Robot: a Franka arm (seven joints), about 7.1 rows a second.
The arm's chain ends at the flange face. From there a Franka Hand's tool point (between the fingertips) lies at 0.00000 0.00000 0.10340 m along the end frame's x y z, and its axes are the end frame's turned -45 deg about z.
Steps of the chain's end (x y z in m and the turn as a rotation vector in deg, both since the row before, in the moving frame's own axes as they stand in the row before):
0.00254 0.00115 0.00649 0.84 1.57 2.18
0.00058 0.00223 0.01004 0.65 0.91 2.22
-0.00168 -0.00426 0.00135 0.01 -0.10 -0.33
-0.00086 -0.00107 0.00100 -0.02 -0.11 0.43
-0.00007 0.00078 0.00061 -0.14 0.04 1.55
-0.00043 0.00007 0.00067 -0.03 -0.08 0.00
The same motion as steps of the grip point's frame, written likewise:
0.00404 0.00360 0.00644 -0.52 1.70 2.18
0.00082 0.00236 0.01002 -0.18 1.10 2.22
0.00171 -0.00434 0.00135 0.08 -0.06 -0.33
-0.00002 -0.00148 0.00100 0.06 -0.09 0.43
-0.00073 0.00073 0.00061 -0.13 -0.07 1.55
-0.00049 -0.00032 0.00067 0.04 -0.08 0.00

